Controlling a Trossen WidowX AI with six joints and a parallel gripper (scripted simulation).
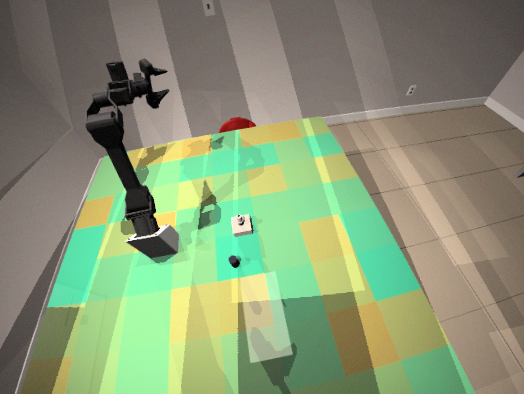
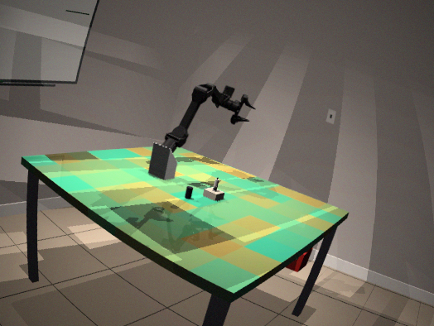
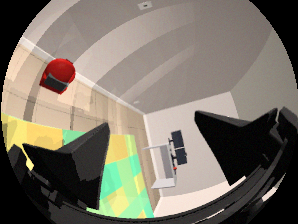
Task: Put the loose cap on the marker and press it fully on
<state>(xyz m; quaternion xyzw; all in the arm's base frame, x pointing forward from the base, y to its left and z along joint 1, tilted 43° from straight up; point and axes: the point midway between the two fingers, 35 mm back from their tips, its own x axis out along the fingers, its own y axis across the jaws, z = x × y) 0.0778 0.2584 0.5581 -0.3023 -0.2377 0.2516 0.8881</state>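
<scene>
Right now my gripper tip is 70 cm to the left of the dark cap, 33 cm above it and 17 cm short of it. Also, from my gripper tip: pale holder block 56 cm to the right, 34 cm below, 21 cm ahead.
</scene>
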